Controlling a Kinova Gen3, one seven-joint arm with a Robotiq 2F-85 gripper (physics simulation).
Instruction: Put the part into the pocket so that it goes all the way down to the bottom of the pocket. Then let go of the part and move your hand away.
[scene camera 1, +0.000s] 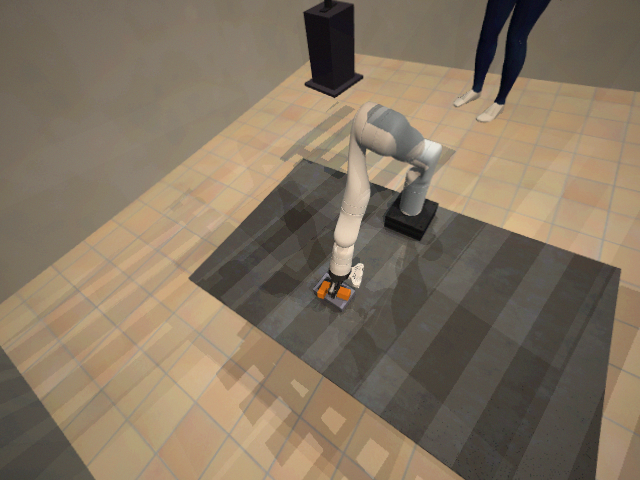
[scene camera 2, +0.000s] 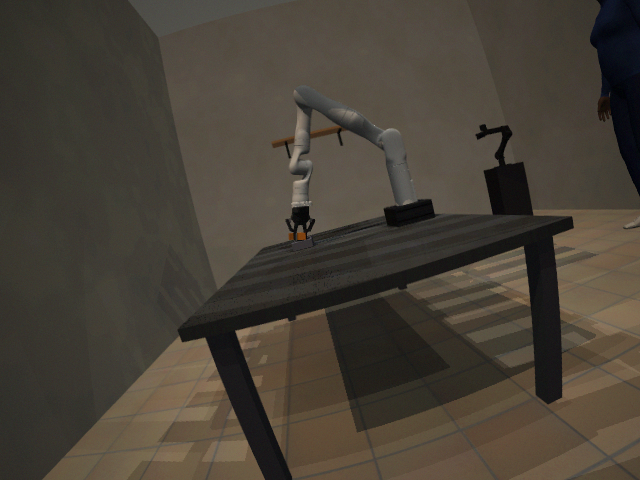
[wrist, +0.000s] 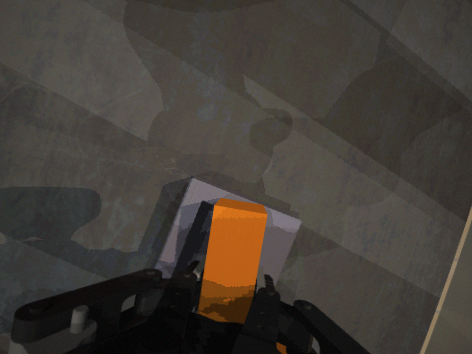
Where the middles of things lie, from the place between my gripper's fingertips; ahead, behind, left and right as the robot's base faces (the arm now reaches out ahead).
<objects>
My hand is 10 mm past the grey pocket block (wrist: 187, 241), 10 mm to the left of it and 10 mm above it. Round my hand: orange part (wrist: 237, 230) (10 mm ahead, 20 mm above).
</objects>
